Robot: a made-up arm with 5 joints. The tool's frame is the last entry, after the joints. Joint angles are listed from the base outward. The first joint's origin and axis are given. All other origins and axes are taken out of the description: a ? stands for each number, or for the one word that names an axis. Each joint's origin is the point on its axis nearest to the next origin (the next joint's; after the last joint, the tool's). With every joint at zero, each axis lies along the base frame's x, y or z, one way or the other. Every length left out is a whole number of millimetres.
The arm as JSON. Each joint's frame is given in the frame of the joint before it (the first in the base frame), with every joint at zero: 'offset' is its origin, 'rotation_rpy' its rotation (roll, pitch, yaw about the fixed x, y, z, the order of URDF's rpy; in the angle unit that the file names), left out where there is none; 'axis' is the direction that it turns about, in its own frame. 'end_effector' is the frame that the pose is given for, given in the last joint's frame.
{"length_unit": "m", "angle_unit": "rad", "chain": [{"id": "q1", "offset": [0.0, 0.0, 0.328], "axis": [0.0, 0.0, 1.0]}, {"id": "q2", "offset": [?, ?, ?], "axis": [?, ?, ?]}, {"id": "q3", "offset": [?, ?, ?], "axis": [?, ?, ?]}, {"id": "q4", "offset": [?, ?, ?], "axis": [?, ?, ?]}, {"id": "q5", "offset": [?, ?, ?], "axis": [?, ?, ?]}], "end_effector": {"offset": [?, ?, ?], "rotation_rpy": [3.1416, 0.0, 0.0]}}
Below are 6 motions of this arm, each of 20 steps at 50 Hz.
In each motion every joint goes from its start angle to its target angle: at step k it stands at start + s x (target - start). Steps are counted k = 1, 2, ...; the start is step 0. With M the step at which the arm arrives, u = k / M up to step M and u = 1 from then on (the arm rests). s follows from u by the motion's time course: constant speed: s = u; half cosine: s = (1 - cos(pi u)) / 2; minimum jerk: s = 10 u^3 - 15 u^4 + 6 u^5.
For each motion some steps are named. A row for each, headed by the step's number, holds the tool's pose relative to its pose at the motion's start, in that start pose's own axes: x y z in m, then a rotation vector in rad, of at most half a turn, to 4 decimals.
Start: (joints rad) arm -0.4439 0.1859 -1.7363 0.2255 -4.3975
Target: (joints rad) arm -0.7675 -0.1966 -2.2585 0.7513 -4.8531
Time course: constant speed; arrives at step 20
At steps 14, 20:
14: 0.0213 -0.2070 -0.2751 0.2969 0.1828 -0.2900
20: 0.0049 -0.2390 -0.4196 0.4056 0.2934 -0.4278

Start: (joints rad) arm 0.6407 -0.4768 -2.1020 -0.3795 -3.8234
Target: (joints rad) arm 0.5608 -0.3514 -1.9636 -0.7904 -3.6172
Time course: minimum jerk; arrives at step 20
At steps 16, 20:
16: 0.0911 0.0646 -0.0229 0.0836 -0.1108 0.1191
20: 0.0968 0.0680 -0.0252 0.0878 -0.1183 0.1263

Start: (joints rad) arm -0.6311 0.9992 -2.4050 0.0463 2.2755
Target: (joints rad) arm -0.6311 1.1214 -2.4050 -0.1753 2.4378
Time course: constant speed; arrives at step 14
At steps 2, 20:
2: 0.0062 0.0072 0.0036 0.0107 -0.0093 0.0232
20: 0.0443 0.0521 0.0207 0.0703 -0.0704 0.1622

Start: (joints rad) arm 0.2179 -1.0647 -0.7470 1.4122 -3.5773
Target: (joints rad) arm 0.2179 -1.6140 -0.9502 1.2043 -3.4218
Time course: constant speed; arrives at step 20
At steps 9, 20:
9: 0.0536 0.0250 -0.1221 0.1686 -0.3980 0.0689
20: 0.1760 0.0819 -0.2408 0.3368 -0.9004 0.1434

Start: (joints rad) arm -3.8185 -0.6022 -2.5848 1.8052 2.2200
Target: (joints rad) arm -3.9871 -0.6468 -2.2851 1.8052 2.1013
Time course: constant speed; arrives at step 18
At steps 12, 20:
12: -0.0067 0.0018 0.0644 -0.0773 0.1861 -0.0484
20: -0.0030 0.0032 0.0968 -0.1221 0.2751 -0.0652

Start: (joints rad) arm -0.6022 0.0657 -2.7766 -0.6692 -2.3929
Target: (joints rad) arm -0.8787 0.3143 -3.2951 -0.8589 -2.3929
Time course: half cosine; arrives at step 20
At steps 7, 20:
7: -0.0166 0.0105 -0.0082 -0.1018 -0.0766 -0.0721
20: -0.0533 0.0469 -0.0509 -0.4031 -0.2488 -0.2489

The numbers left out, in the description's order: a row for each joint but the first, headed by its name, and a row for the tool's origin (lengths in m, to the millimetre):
q2: xyz 0.0 0.0 0.0, axis 0.0 1.0 0.0
q3: xyz 0.055 0.0 0.29, axis 0.0 1.0 0.0
q4: xyz 0.085 0.0 -0.374, axis 0.0 1.0 0.0
q5: xyz 0.07 0.0 -0.089, axis 0.0 0.0 -1.0
tool: xyz 0.0 0.0 0.0

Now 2 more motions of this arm.
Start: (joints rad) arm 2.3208 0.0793 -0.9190 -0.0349 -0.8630
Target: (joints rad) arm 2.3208 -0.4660 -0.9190 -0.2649 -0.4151
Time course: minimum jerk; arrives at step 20
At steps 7, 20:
7: 0.0290 0.0339 -0.0598 -0.1322 0.1257 0.1050
20: 0.0810 0.0947 -0.2877 -0.4661 0.6273 0.4251

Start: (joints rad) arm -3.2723 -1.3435 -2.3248 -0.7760 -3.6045
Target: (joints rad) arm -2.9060 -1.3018 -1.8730 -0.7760 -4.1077
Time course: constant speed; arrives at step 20
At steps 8, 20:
8: 0.1143 -0.0377 -0.0406 0.0106 0.2399 -0.1477
20: 0.2564 -0.0622 -0.1442 -0.0766 0.5811 -0.3066

